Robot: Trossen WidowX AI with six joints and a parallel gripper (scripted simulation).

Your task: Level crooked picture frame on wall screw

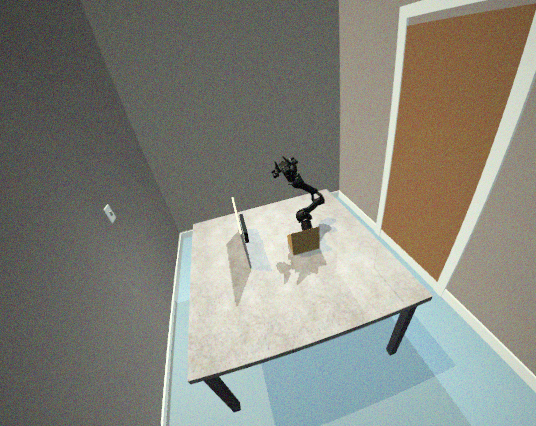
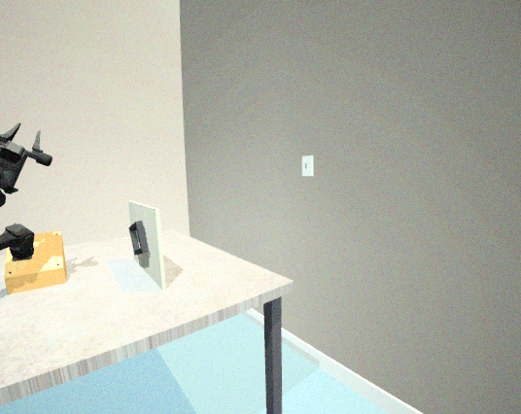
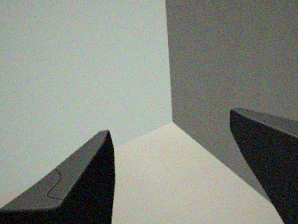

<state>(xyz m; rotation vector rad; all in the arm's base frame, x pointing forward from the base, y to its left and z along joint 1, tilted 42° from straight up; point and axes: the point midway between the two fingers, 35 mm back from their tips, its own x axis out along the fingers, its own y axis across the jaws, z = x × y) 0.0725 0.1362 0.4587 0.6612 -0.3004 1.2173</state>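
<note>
My gripper tip is now 430 mm above the picture frame, 330 mm short of it and 70 mm to the right of it. The rest, counted from my gripper tip: wall panel: 440 mm below, 340 mm ahead, 70 mm to the left.
</note>
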